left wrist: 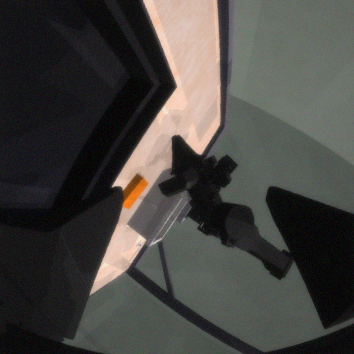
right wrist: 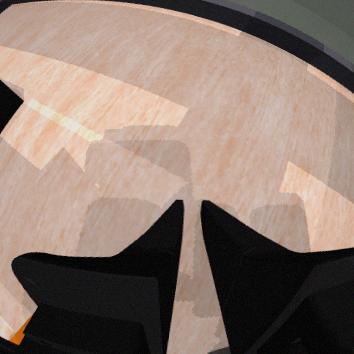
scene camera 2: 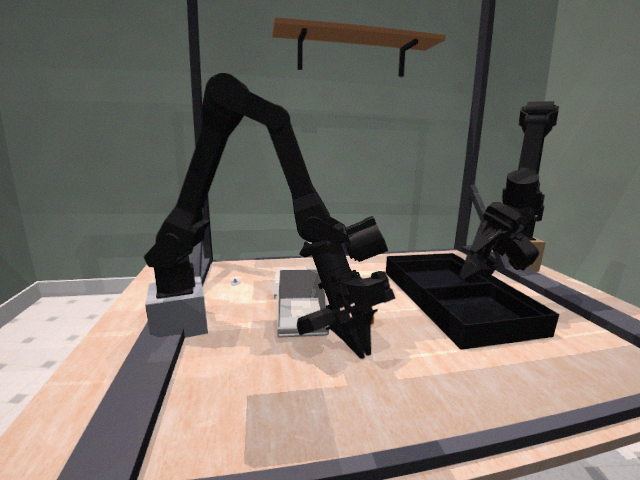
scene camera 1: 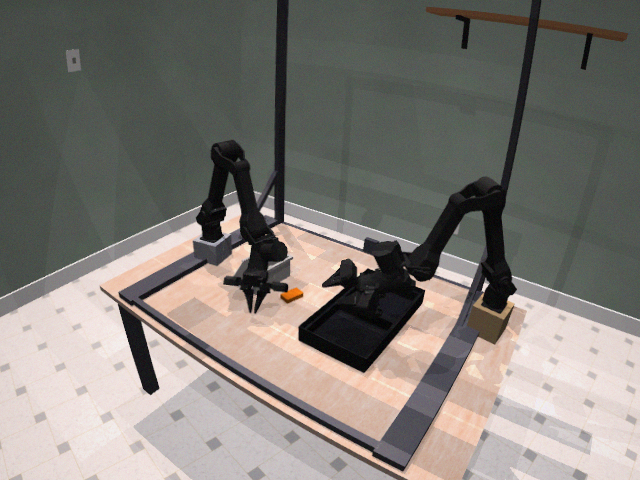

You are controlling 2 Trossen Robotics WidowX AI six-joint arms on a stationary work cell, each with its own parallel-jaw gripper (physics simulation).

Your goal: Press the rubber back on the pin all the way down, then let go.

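Frame: origin at the left arm's base, x ahead, y left, z up, level; metres.
Seen in the pictures: left gripper, fingertip midpoint: (left wrist: 196, 193) (scene camera 2: 466, 265) (scene camera 1: 330, 294); right gripper, fingertip midpoint: (left wrist: 174, 135) (right wrist: 191, 206) (scene camera 2: 365, 356) (scene camera 1: 252, 313); left arm's base, origin of the base link: (scene camera 1: 494, 304); right arm's base, origin of the base link: (left wrist: 190, 209) (scene camera 2: 175, 289) (scene camera 1: 211, 237).
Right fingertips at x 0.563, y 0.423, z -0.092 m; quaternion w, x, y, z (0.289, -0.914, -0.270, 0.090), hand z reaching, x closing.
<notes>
Pixels of each thing's top centre, then the offset from my right fingertips to it. "*": a spot on its surface instead.
- black tray, middle of its top: (scene camera 2: 457, 279) (scene camera 1: 367, 307) dy -0.209, dx -0.259, dz +0.049 m
- orange block, middle of its top: (left wrist: 135, 193) (scene camera 2: 364, 309) (scene camera 1: 292, 293) dy -0.142, dx -0.024, dz +0.014 m
- grey open bin, surface spot: (scene camera 2: 299, 282) * dy -0.221, dx +0.112, dz +0.043 m
A tiny blue piece on a pale base, perhaps the pin with its rubber back, lies on the table in scene camera 2 (scene camera 2: 235, 282) and left wrist view (left wrist: 139, 244); it is too small to tell how its parts sit. My right gripper (scene camera 1: 253, 310) (scene camera 2: 365, 353) (right wrist: 191, 206) points down over the table, far from that piece, its fingers drawn nearly together with a narrow gap and nothing visible between them. My left gripper is open and empty, held over the black tray (scene camera 1: 330, 346) (scene camera 2: 509, 333).
An orange block (scene camera 1: 292, 295) (scene camera 2: 373, 316) (left wrist: 135, 191) (right wrist: 21, 332) lies on the table beside the right gripper, partly hidden in scene camera 2. A grey open bin (scene camera 2: 299, 282) (left wrist: 150, 215) stands behind the right gripper. A dark frame (scene camera 2: 124, 400) runs along the table edges.
</notes>
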